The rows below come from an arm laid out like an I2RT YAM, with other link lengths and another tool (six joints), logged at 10 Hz.
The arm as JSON. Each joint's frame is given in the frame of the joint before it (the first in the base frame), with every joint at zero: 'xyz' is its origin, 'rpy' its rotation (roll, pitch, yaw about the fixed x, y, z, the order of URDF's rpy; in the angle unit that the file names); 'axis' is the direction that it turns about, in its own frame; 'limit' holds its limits. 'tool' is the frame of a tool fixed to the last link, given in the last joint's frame.
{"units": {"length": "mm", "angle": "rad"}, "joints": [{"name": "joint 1", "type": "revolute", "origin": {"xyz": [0.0, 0.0, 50.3], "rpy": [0.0, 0.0, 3.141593]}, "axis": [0.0, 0.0, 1.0], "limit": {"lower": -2.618, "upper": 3.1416}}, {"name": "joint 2", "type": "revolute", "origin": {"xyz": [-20.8, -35.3, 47.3], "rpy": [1.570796, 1.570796, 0.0]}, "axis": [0.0, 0.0, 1.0], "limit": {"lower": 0.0, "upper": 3.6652}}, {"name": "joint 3", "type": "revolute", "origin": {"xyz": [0.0, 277.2, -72.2], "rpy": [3.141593, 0.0, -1.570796]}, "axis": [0.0, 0.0, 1.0], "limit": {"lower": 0.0, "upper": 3.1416}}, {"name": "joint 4", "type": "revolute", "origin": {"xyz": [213.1, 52.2, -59.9], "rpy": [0.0, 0.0, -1.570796]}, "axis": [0.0, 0.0, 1.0], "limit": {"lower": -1.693, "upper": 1.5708}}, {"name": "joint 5", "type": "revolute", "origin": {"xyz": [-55.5, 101.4, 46.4], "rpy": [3.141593, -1.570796, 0.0]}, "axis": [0.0, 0.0, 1.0], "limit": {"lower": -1.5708, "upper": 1.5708}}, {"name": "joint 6", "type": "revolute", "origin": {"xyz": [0.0, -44.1, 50.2], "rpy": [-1.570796, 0.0, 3.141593]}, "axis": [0.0, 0.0, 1.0], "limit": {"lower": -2.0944, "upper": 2.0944}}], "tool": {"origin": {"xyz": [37.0, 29.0, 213.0], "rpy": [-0.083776, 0.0, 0.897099]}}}
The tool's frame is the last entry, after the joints.
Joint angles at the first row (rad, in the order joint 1, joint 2, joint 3, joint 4, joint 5, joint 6):
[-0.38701 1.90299 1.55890 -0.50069 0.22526 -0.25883]
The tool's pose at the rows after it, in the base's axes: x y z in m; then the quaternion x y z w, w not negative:
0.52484 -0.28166 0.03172 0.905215 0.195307 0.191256 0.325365
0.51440 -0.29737 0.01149 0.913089 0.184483 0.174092 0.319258
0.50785 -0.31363 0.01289 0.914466 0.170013 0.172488 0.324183
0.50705 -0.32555 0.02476 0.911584 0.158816 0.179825 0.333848
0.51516 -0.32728 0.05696 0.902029 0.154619 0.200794 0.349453
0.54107 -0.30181 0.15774 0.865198 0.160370 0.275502 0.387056
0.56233 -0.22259 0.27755 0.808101 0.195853 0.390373 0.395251
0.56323 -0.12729 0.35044 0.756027 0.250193 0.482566 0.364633
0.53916 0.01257 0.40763 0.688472 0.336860 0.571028 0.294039
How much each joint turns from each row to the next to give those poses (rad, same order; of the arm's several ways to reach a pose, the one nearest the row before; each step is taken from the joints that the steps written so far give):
[-0.04005 0.10759 -0.00001 0.04427 0.00153 -0.00840]
[-0.03129 0.03738 0.00003 0.00492 0.00038 0.00000]
[-0.02936 0.00190 0.00037 0.00993 0.00000 0.00039]
[-0.01832 -0.01183 0.00533 0.01108 -0.00038 0.00000]
[0.00382 -0.03892 0.02401 -0.00685 -0.00038 0.00038]
[0.05188 -0.13159 0.05077 -0.00917 -0.01030 0.00038]
[0.09993 -0.16632 0.04083 -0.00155 -0.07745 0.00038]
[0.10836 -0.12018 0.00265 0.00573 -0.10565 -0.00038]
[0.19036 -0.11594 -0.00036 -0.01869 -0.11330 0.00000]

